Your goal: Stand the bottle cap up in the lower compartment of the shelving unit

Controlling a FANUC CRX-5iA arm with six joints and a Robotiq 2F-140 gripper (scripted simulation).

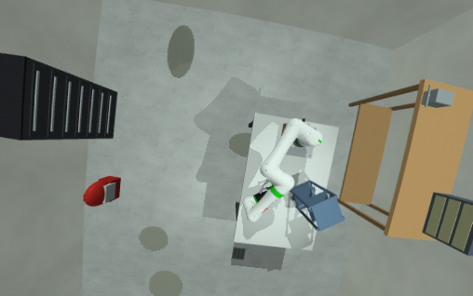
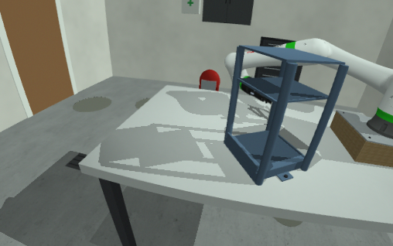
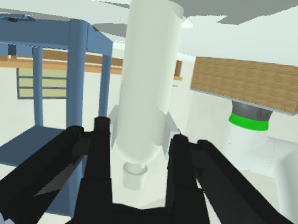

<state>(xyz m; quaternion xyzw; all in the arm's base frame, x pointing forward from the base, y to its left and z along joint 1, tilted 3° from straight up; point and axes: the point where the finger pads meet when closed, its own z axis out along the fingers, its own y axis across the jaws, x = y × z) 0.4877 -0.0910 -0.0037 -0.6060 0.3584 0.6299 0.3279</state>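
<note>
Now: hand right at the white bottle. From my hand the other things lie so: blue shelving unit: 60 mm ahead, 290 mm to the left, 70 mm above.
</note>
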